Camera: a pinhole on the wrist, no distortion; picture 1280 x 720 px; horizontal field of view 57.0 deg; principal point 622.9 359.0 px. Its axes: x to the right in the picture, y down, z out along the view. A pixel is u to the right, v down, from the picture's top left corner.
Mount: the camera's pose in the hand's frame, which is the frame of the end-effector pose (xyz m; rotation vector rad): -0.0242 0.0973 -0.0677 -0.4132 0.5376 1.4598
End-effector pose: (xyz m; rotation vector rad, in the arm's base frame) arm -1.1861 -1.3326 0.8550 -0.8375 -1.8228 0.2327
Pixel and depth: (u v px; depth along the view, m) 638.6 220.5 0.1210
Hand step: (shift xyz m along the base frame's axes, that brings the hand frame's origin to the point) 0.0461 0.1297 -0.0984
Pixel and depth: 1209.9 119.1 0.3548
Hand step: 0.0718 0.4030 -0.2137
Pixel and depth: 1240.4 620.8 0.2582
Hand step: 0.1054 0.2452 -0.2563
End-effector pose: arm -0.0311 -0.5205 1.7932 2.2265 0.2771 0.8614
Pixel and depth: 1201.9 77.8 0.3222
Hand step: 0.1081 -0.3079 0.2734
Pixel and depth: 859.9 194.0 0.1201
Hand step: 0.0031 -0.1387 0.1224
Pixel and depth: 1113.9 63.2 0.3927
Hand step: 0.1618 -0.3560 0.2899
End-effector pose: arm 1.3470 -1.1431 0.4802 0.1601 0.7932 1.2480
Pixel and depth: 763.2 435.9 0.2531
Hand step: -0.1362 0.1145 0.2351
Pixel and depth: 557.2 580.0 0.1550
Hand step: -0.1053 0.0473 0.1589
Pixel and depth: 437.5 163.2 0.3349
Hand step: -0.0405 0.2071 0.2672
